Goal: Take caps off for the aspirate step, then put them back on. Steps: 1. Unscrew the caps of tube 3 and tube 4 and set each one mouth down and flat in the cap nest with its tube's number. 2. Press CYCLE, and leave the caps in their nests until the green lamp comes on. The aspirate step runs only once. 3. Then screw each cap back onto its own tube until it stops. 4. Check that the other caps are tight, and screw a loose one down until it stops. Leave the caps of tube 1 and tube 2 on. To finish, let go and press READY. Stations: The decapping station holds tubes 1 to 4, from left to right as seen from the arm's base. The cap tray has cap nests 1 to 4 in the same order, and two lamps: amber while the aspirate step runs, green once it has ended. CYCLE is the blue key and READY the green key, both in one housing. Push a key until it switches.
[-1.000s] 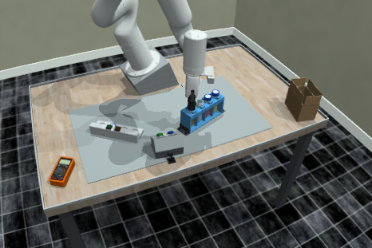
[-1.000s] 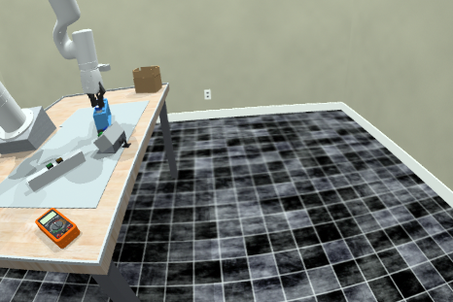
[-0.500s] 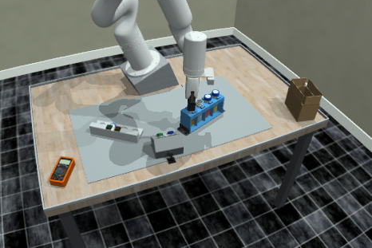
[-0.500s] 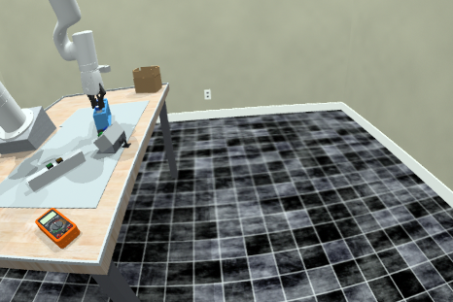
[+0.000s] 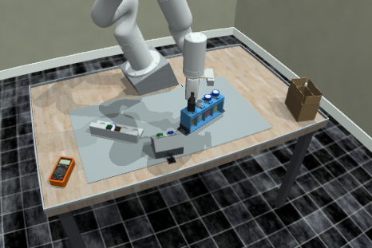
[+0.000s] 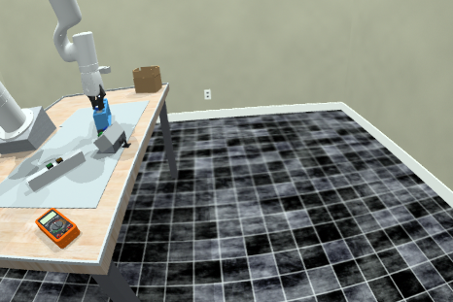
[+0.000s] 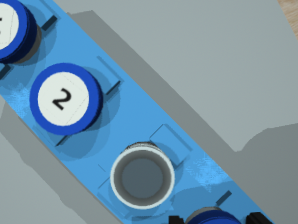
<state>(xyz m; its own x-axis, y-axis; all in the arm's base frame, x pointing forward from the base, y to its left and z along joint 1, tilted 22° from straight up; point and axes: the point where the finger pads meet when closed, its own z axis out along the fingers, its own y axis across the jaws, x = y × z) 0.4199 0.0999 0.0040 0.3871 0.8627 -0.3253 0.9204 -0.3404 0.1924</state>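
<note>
My hand is 1 cm above the blue-and-white cap. Also, from my hand: green key (7 cm ahead, 16 cm to the right, 6 cm below); then blue key (7 cm ahead, 12 cm to the right, 6 cm below); then key housing (9 cm ahead, 14 cm to the right, 8 cm below).
</note>
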